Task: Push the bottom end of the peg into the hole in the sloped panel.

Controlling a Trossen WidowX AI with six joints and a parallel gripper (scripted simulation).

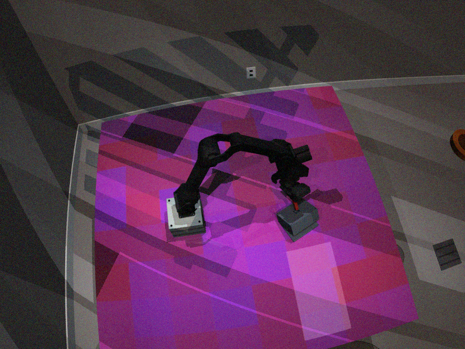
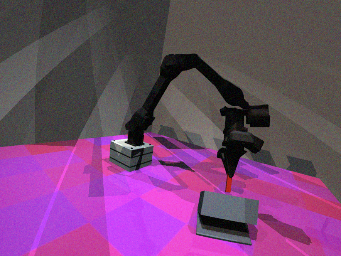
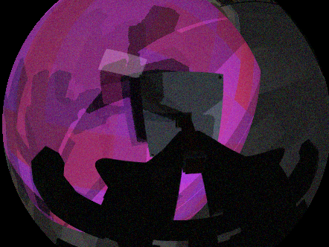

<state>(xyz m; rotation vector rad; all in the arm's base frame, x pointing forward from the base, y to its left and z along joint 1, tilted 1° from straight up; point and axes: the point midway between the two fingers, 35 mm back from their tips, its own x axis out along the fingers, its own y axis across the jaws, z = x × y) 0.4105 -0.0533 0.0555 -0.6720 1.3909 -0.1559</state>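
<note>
My gripper tip is 10 mm short of the sloped panel, 40 mm to the left of it and 70 mm above it. From my gripper tip the other things lie so: red peg 10 mm behind, 10 mm to the left, 10 mm above.
</note>
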